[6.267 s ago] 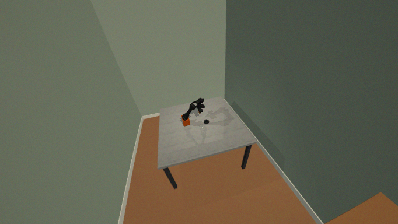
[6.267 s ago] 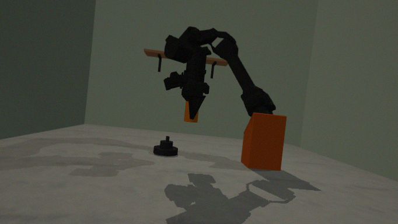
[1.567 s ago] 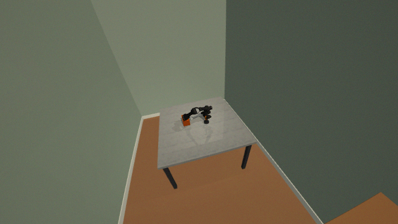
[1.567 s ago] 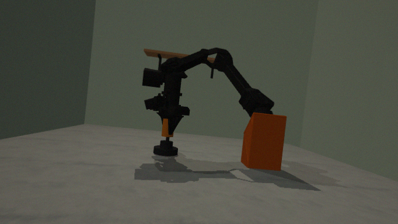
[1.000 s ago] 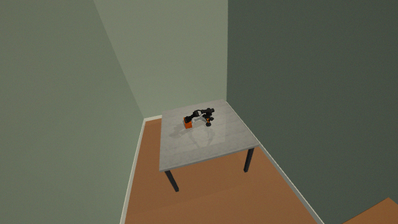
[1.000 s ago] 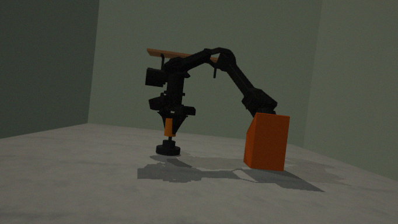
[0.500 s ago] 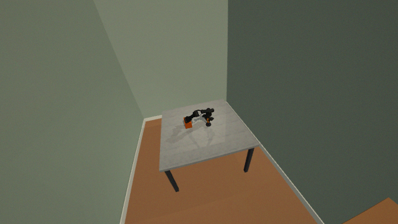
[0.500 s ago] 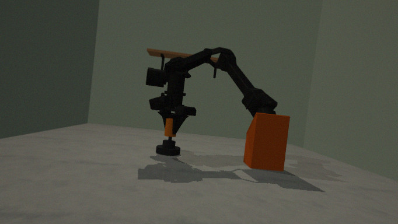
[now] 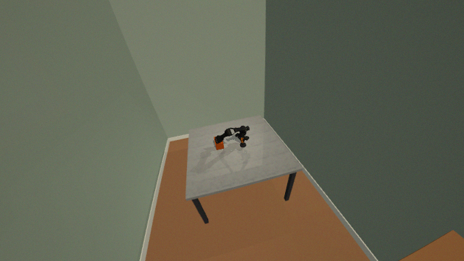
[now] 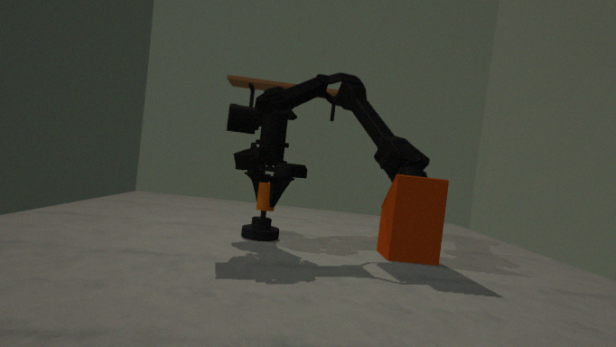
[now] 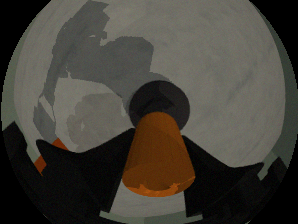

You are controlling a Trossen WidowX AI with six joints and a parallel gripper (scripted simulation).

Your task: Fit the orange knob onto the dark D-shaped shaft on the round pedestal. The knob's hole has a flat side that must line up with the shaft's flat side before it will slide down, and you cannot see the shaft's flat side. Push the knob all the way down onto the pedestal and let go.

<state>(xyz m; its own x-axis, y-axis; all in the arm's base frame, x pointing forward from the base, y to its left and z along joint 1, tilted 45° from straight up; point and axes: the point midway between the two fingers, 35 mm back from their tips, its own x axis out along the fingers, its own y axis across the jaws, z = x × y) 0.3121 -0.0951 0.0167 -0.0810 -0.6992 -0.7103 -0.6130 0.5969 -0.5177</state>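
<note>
Now: gripper tip 4 cm above the pedestal. Round my gripper tip: orange knob 2 cm above.
</note>
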